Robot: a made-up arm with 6 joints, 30 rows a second.
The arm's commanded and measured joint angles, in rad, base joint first. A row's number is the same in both.
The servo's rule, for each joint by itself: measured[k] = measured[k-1] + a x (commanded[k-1-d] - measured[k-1]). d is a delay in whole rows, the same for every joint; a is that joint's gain. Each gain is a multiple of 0.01, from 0.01 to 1. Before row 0 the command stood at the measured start. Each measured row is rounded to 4 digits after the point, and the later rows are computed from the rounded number. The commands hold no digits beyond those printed.
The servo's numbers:
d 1
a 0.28 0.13 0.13 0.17 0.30 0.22
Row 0, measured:
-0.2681 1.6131 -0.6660 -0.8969 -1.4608 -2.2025
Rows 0 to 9, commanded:
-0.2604 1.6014 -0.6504 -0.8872 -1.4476 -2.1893
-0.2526 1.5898 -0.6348 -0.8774 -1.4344 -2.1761
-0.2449 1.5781 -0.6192 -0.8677 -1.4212 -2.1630
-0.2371 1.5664 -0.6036 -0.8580 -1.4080 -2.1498
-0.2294 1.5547 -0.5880 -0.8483 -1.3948 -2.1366
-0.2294 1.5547 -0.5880 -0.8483 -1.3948 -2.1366
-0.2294 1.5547 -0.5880 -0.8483 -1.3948 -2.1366
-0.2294 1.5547 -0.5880 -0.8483 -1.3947 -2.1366
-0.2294 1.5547 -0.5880 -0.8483 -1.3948 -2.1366
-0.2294 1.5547 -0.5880 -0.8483 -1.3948 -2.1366
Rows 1 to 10, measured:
-0.2681 1.6131 -0.6660 -0.8969 -1.4608 -2.2025
-0.2659 1.6116 -0.6640 -0.8953 -1.4568 -2.1996
-0.2622 1.6088 -0.6602 -0.8923 -1.4501 -2.1944
-0.2574 1.6048 -0.6549 -0.8881 -1.4414 -2.1875
-0.2517 1.5998 -0.6482 -0.8830 -1.4314 -2.1792
-0.2455 1.5939 -0.6404 -0.8771 -1.4204 -2.1698
-0.2410 1.5888 -0.6336 -0.8722 -1.4127 -2.1625
-0.2378 1.5844 -0.6277 -0.8681 -1.4073 -2.1568
-0.2354 1.5805 -0.6225 -0.8647 -1.4035 -2.1524
-0.2337 1.5771 -0.6180 -0.8619 -1.4009 -2.1489

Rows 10 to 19, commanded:
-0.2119 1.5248 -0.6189 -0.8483 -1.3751 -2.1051
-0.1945 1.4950 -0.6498 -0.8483 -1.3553 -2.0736
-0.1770 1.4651 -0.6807 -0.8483 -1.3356 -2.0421
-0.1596 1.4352 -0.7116 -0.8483 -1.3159 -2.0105
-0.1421 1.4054 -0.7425 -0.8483 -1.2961 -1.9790
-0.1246 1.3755 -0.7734 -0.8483 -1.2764 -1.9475
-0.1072 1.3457 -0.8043 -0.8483 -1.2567 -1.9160
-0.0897 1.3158 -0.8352 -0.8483 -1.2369 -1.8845
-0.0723 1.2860 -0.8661 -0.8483 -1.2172 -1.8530
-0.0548 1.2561 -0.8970 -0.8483 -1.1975 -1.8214
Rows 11 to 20, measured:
-0.2325 1.5742 -0.6141 -0.8596 -1.3991 -2.1462
-0.2267 1.5678 -0.6147 -0.8577 -1.3919 -2.1372
-0.2177 1.5583 -0.6193 -0.8561 -1.3809 -2.1232
-0.2063 1.5462 -0.6273 -0.8548 -1.3673 -2.1054
-0.1932 1.5318 -0.6383 -0.8537 -1.3519 -2.0845
-0.1789 1.5154 -0.6518 -0.8528 -1.3352 -2.0613
-0.1637 1.4972 -0.6676 -0.8520 -1.3176 -2.0363
-0.1479 1.4775 -0.6854 -0.8514 -1.2993 -2.0098
-0.1316 1.4565 -0.7049 -0.8509 -1.2806 -1.9822
-0.1150 1.4343 -0.7259 -0.8505 -1.2616 -1.9538

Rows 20 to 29, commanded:
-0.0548 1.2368 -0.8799 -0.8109 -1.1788 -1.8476
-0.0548 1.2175 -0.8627 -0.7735 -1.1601 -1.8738
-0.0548 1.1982 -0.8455 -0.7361 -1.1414 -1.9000
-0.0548 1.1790 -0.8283 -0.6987 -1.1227 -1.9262
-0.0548 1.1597 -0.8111 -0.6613 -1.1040 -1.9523
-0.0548 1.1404 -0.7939 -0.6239 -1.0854 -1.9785
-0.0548 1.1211 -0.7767 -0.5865 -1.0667 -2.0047
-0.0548 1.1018 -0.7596 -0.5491 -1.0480 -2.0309
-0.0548 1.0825 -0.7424 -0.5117 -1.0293 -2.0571
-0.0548 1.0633 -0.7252 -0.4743 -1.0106 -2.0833
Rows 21 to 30, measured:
-0.0981 1.4111 -0.7481 -0.8501 -1.2424 -1.9247
-0.0860 1.3884 -0.7652 -0.8434 -1.2233 -1.9077
-0.0773 1.3662 -0.7779 -0.8315 -1.2043 -1.9002
-0.0710 1.3444 -0.7867 -0.8153 -1.1854 -1.9002
-0.0665 1.3229 -0.7921 -0.7955 -1.1666 -1.9059
-0.0632 1.3017 -0.7946 -0.7727 -1.1478 -1.9161
-0.0608 1.2807 -0.7945 -0.7474 -1.1291 -1.9298
-0.0591 1.2600 -0.7922 -0.7200 -1.1104 -1.9463
-0.0579 1.2394 -0.7880 -0.6909 -1.0917 -1.9649
-0.0570 1.2190 -0.7821 -0.6604 -1.0730 -1.9852

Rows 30 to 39, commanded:
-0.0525 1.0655 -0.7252 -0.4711 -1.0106 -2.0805
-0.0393 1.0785 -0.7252 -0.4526 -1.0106 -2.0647
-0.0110 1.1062 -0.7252 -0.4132 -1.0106 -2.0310
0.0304 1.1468 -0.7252 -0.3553 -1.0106 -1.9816
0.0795 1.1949 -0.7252 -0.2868 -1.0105 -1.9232
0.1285 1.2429 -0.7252 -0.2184 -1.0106 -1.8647
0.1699 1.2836 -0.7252 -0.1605 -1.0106 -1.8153
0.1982 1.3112 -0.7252 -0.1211 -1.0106 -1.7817
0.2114 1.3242 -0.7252 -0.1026 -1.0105 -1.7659
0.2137 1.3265 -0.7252 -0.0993 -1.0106 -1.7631
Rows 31 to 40, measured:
-0.0564 1.1988 -0.7747 -0.6288 -1.0543 -2.0068
-0.0553 1.1815 -0.7683 -0.6020 -1.0412 -2.0230
-0.0508 1.1681 -0.7627 -0.5766 -1.0320 -2.0322
-0.0397 1.1601 -0.7578 -0.5488 -1.0256 -2.0319
-0.0201 1.1584 -0.7536 -0.5159 -1.0211 -2.0208
0.0078 1.1631 -0.7499 -0.4770 -1.0179 -1.9993
0.0416 1.1735 -0.7467 -0.4330 -1.0157 -1.9697
0.0775 1.1878 -0.7439 -0.3867 -1.0142 -1.9357
0.1113 1.2038 -0.7415 -0.3415 -1.0131 -1.9018
0.1393 1.2195 -0.7394 -0.3009 -1.0123 -1.8719

